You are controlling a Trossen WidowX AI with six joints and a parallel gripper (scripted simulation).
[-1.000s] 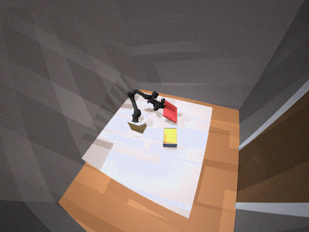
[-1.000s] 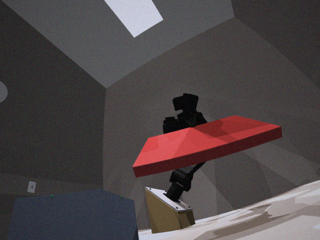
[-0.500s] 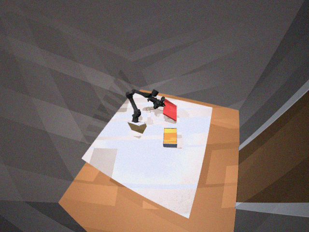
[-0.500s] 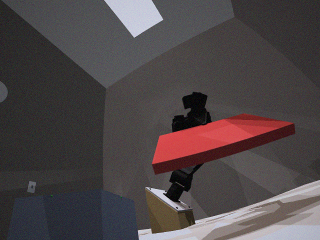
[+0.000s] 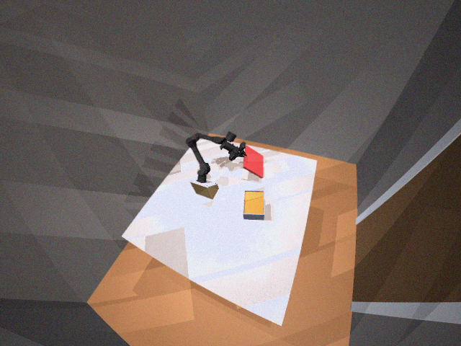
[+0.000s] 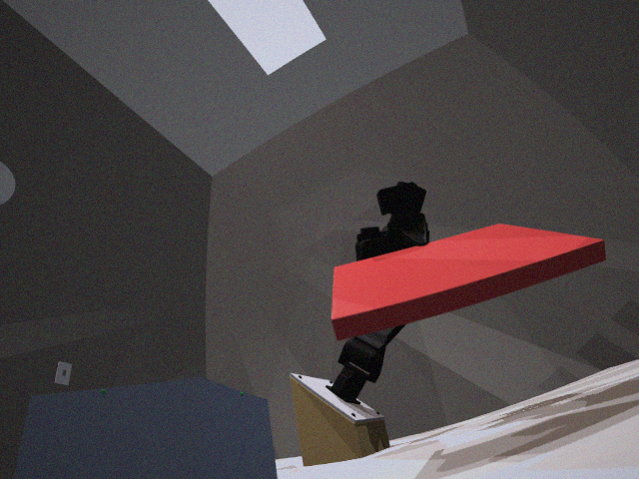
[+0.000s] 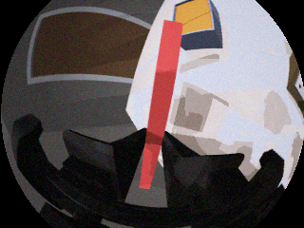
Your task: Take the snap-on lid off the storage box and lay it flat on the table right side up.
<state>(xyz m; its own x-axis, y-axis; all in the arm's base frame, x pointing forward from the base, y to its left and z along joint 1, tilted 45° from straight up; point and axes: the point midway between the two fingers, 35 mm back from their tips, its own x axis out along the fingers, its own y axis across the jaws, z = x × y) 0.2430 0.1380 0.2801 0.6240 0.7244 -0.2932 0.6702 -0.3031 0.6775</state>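
My gripper tip is 6 cm short of the red lid, 2 cm to the right of it and 5 cm above it. The rest, counted from my gripper tip: storage box: 19 cm ahead, 27 cm to the right, 18 cm below.
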